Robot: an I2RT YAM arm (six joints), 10 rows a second.
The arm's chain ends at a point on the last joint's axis. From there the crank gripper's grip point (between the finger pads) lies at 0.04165 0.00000 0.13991 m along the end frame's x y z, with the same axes.
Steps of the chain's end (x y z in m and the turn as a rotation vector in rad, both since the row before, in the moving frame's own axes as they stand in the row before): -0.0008 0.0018 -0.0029 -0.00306 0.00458 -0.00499; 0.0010 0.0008 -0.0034 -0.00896 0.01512 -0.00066; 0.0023 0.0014 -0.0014 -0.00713 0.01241 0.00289; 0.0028 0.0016 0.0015 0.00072 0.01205 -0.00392; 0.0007 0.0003 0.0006 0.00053 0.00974 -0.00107; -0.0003 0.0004 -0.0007 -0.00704 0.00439 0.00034; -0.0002 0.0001 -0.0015 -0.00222 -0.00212 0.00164; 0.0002 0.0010 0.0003 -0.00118 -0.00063 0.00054; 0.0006 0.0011 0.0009 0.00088 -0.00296 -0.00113; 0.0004 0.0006 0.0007 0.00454 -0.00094 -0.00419; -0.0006 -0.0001 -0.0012 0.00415 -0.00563 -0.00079; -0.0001 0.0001 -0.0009 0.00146 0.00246 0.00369
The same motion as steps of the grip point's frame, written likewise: -0.0002 0.0020 -0.0031 -0.00306 0.00458 -0.00499; 0.0031 0.0020 -0.0041 -0.00896 0.01512 -0.00066; 0.0040 0.0025 -0.0019 -0.00713 0.01241 0.00289; 0.0045 0.0013 0.0010 0.00072 0.01205 -0.00392; 0.0021 0.0002 0.0002 0.00053 0.00974 -0.00107; 0.0003 0.0014 -0.0009 -0.00704 0.00439 0.00034; -0.0005 0.0005 -0.0014 -0.00222 -0.00212 0.00164; 0.0001 0.0012 0.0003 -0.00118 -0.00063 0.00054; 0.0002 0.0009 0.0010 0.00088 -0.00296 -0.00113; 0.0003 -0.0002 0.0007 0.00454 -0.00094 -0.00419; -0.0014 -0.0007 -0.0010 0.00415 -0.00563 -0.00079; 0.0002 0.0001 -0.0010 0.00146 0.00246 0.00369
